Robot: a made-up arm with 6 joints.
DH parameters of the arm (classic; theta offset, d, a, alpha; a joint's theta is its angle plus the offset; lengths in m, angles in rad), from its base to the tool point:
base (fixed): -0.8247 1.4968 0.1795 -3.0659
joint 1: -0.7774 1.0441 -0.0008 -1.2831
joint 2: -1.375 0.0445 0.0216 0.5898
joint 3: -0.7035 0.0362 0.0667 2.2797
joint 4: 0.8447 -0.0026 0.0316 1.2
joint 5: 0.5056 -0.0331 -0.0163 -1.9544
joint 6: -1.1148 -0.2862 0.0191 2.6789
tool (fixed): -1.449 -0.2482 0 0
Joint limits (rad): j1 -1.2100..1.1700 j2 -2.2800..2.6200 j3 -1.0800..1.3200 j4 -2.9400..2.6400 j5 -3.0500..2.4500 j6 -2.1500..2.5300
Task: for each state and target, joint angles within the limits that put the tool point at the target. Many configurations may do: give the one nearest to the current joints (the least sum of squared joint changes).
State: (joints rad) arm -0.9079 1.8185 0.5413 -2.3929 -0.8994 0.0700
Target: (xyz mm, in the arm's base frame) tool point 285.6 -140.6 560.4
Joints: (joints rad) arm -0.9461 1.8524 0.4842 -2.4973 -0.5179 -0.3708
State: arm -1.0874 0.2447 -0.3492 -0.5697 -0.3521 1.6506
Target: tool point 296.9 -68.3 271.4
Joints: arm -1.2100 0.7017 -0.6946 -0.4213 0.0023 2.2248
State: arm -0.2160 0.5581 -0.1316 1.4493 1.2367 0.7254
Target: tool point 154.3 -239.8 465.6
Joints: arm -0.2412 -0.0033 -0.1330 1.0132 1.2033 0.8708
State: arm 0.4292 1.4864 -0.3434 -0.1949 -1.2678 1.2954
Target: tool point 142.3 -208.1 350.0
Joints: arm 0.2817 1.5228 -0.2028 -0.5619 -1.5803 1.4957
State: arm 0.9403 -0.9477 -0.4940 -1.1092 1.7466 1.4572
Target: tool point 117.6 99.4 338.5
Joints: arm 0.8707 -0.0793 -0.0020 -1.4160 1.9552 0.7996
